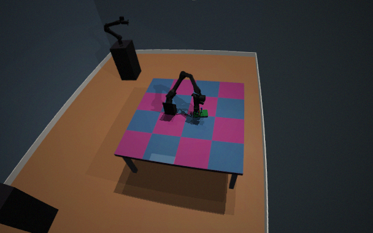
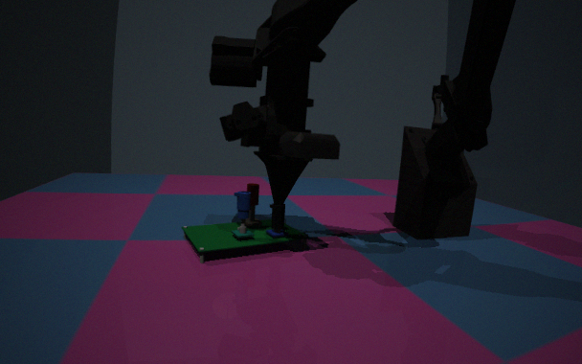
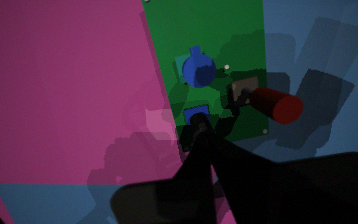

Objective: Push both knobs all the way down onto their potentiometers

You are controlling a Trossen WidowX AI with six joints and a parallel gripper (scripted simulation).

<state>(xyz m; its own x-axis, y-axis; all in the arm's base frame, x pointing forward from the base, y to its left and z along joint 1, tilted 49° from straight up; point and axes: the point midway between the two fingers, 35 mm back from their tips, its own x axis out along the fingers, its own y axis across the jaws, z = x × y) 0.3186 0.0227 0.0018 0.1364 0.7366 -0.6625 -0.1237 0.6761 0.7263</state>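
My gripper tip is now 50 mm short of the blue knob and 10 mm to the right of it. Round my gripper tip: black knob (20 mm below).
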